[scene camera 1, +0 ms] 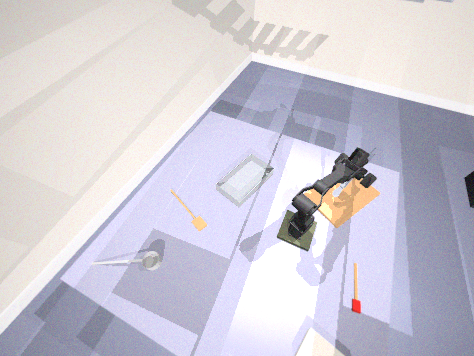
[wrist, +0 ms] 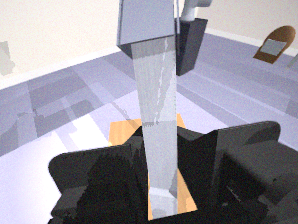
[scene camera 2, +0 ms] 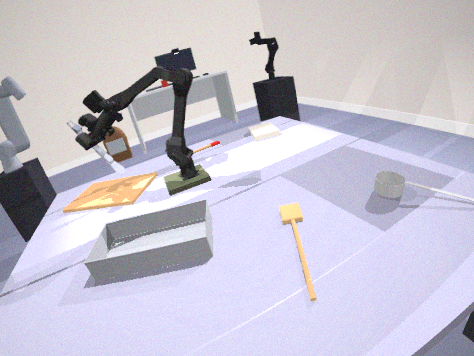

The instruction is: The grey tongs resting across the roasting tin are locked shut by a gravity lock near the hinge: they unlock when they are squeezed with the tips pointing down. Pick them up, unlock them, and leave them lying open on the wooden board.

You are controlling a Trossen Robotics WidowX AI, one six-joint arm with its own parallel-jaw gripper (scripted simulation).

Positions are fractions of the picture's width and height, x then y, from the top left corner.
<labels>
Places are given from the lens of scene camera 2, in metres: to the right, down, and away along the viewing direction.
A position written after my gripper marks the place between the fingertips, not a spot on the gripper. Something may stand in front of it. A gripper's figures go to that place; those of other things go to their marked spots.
my gripper (scene camera 2: 0.18,0.42): -0.60, -0.12, 1.00
wooden spatula (scene camera 2: 0.61,0.60): 0.14, 0.09, 0.66
wooden board (scene camera 2: 0.26,0.54): -0.45, 0.05, 1.03
grey roasting tin (scene camera 2: 0.36,0.66): -0.18, 0.16, 0.71
The marked spots on the wooden board and the wooden spatula are 0.69 m apart.
</labels>
